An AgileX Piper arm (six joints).
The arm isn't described. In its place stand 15 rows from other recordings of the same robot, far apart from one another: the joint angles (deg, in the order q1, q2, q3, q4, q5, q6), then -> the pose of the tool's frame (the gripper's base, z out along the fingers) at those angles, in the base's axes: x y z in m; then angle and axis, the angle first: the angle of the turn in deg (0 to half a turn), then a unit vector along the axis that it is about.
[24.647, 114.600, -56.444, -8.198, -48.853, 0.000] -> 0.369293, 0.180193, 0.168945, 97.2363, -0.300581, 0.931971, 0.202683
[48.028, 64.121, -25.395, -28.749, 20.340, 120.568] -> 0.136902, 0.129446, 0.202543, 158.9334, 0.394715, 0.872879, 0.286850
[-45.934, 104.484, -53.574, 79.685, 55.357, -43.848] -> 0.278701, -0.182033, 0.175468, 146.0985, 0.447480, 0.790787, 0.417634
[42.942, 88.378, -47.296, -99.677, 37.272, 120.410] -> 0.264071, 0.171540, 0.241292, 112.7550, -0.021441, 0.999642, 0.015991
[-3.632, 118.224, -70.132, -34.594, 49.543, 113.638] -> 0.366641, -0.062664, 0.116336, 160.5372, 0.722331, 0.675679, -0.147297
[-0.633, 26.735, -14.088, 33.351, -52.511, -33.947] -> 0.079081, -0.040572, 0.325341, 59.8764, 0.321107, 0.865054, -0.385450
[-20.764, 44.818, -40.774, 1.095, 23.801, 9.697] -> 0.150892, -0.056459, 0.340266, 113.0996, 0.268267, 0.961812, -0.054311
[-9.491, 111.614, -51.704, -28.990, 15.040, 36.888] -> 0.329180, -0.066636, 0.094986, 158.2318, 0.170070, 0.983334, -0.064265
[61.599, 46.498, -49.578, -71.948, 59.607, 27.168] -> 0.126428, 0.076908, 0.393804, 107.1677, -0.415961, 0.865175, -0.280088
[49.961, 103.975, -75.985, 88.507, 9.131, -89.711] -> 0.264058, 0.336698, 0.274562, 123.6443, -0.452685, 0.830175, 0.325401
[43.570, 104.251, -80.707, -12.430, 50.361, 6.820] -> 0.289295, 0.254384, 0.244939, 156.3520, -0.365806, 0.930654, -0.008323
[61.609, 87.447, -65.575, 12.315, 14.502, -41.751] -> 0.162228, 0.310370, 0.308208, 124.3679, -0.714768, 0.676438, 0.177592
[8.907, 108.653, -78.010, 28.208, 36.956, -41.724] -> 0.398245, 0.088589, 0.214570, 148.2479, -0.273699, 0.954238, 0.120490
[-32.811, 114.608, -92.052, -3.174, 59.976, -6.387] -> 0.349016, -0.230211, 0.220242, 169.2437, 0.217196, 0.974249, -0.060540
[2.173, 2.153, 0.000, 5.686, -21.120, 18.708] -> 0.051849, -0.001284, 0.243393, 70.1633, 0.205374, 0.927023, 0.313768
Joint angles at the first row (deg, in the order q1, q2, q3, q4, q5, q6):
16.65 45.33 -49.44 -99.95 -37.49 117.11
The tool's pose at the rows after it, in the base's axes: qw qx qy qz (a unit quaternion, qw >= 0); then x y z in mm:
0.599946 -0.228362 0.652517 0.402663 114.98 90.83 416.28
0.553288 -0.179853 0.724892 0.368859 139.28 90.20 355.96
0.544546 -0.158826 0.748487 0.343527 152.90 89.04 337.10
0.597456 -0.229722 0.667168 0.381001 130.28 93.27 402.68
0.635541 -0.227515 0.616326 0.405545 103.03 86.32 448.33
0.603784 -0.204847 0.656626 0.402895 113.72 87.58 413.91
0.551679 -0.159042 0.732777 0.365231 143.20 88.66 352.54
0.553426 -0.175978 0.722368 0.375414 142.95 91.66 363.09
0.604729 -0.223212 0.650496 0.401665 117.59 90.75 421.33
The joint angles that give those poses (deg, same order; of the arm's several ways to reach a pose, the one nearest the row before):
16.64 43.23 -48.82 -99.95 -37.12 118.85
16.64 45.72 -38.98 -99.95 -31.27 117.38
16.64 48.28 -36.72 -98.71 -27.49 114.96
16.65 45.66 -47.19 -98.84 -35.36 114.50
16.65 42.33 -54.29 -99.95 -36.40 120.28
16.65 42.18 -47.79 -99.95 -34.93 120.57
16.65 46.15 -38.53 -99.95 -29.34 118.67
16.64 46.77 -40.75 -99.95 -31.53 118.43
16.65 43.88 -49.98 -99.95 -36.46 119.19

